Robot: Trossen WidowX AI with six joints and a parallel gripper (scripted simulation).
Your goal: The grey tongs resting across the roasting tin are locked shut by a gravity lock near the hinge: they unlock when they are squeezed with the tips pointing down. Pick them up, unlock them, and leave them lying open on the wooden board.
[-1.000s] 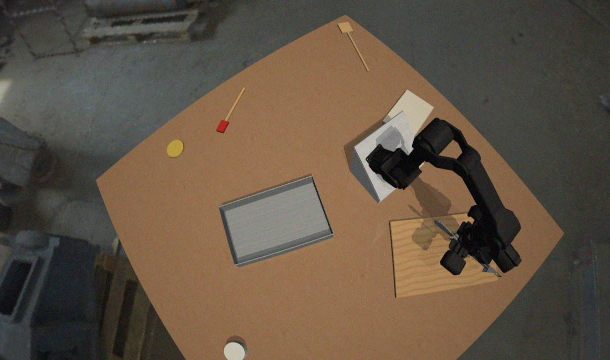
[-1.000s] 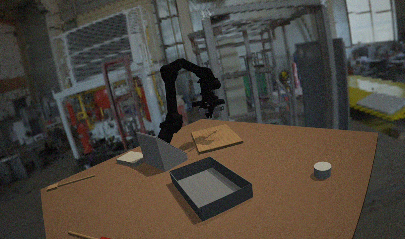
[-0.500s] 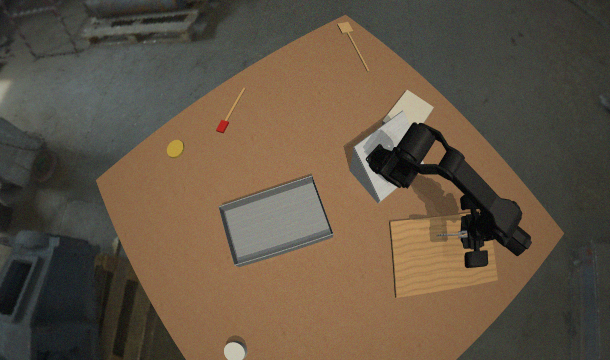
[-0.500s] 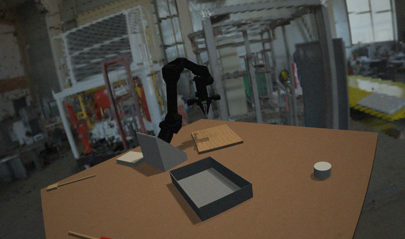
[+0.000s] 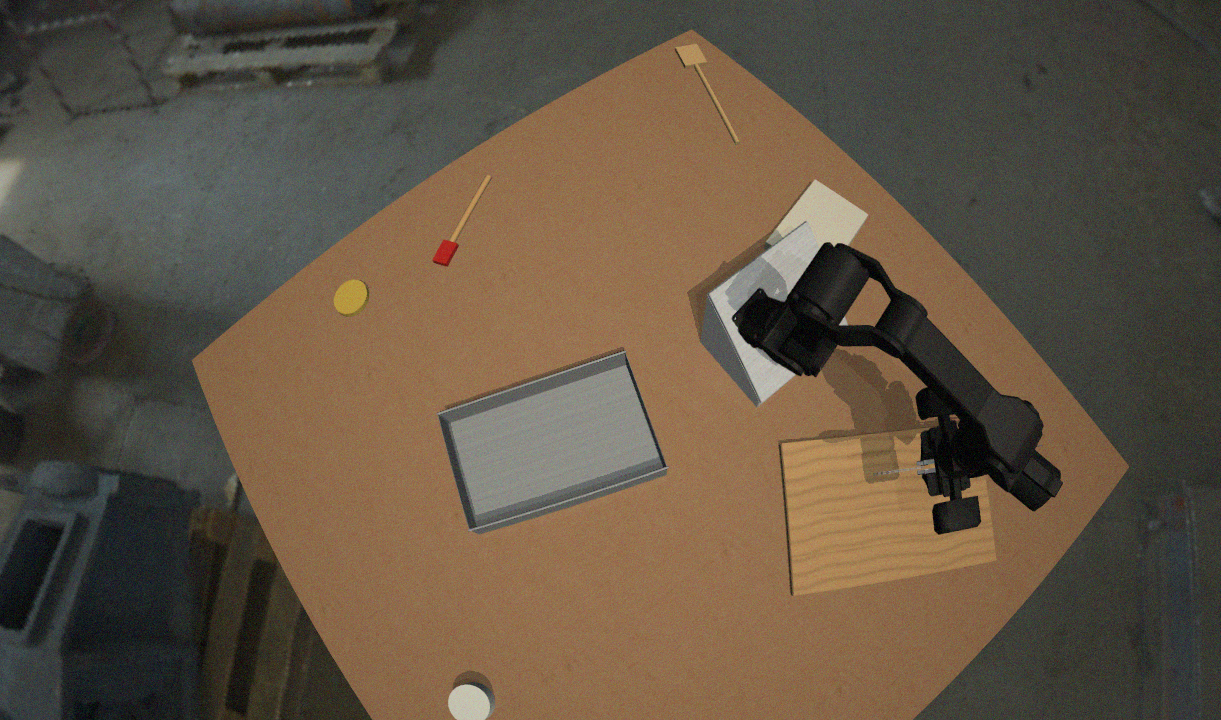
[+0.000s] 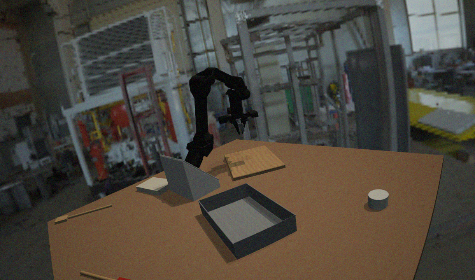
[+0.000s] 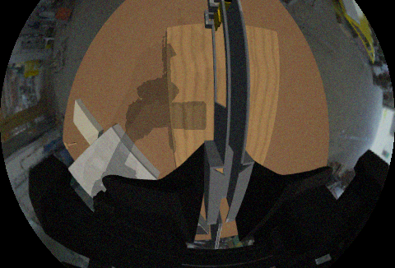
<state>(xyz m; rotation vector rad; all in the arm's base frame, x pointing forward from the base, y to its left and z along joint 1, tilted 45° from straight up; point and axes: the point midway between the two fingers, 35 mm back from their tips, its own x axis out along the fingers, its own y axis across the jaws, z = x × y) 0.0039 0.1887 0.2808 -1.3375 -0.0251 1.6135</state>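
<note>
Now: gripper tip 15 cm above the wooden board, 2 cm to the right of it and 2 cm short of it. The rest, counted from my gripper tip: roasting tin (43 cm to the right, 32 cm ahead, 13 cm below); then cream slab (38 cm to the right, 27 cm behind, 14 cm below); then white cylinder (69 cm ahead, 23 cm to the right, 14 cm below).
</note>
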